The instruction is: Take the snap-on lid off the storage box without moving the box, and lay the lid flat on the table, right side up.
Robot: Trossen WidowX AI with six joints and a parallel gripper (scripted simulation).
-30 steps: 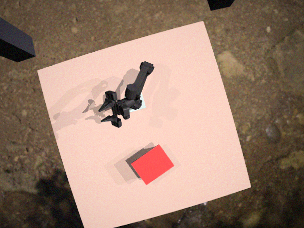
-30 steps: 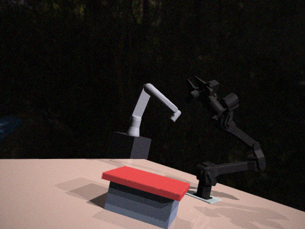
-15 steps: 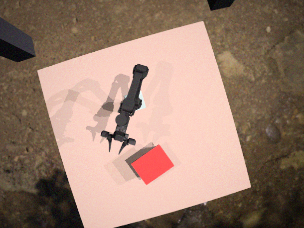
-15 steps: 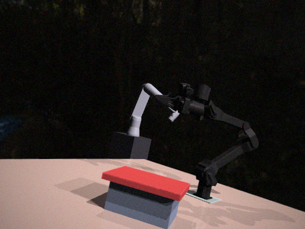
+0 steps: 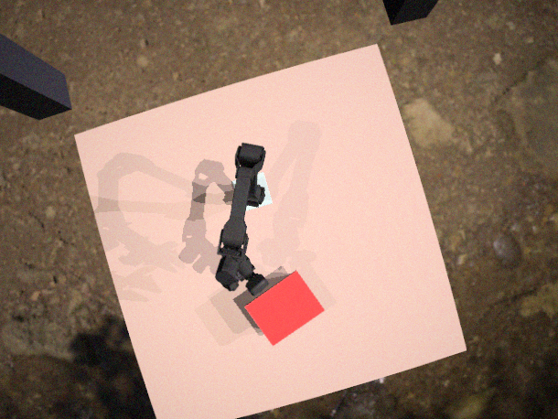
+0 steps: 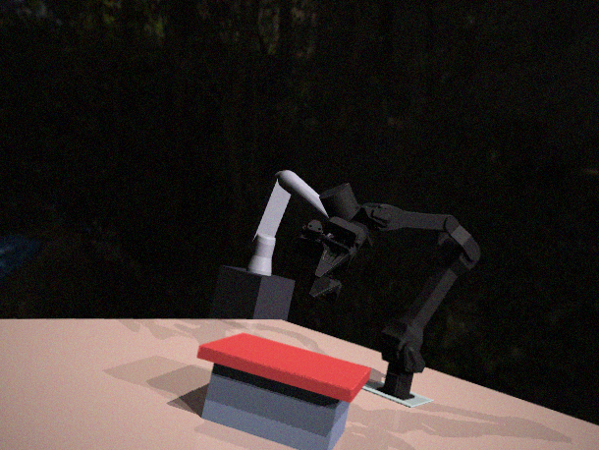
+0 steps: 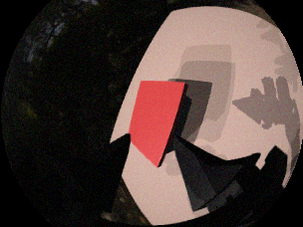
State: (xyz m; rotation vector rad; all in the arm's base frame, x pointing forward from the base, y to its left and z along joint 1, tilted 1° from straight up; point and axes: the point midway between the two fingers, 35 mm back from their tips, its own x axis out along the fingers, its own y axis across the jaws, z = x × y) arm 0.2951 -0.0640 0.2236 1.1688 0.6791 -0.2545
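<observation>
Right now my gripper tip is 12 cm short of the red lid, 11 cm above it and 6 cm to the right of it. From my gripper tip the other things lie so: storage box (16 cm below, 12 cm ahead, 6 cm to the left).
</observation>
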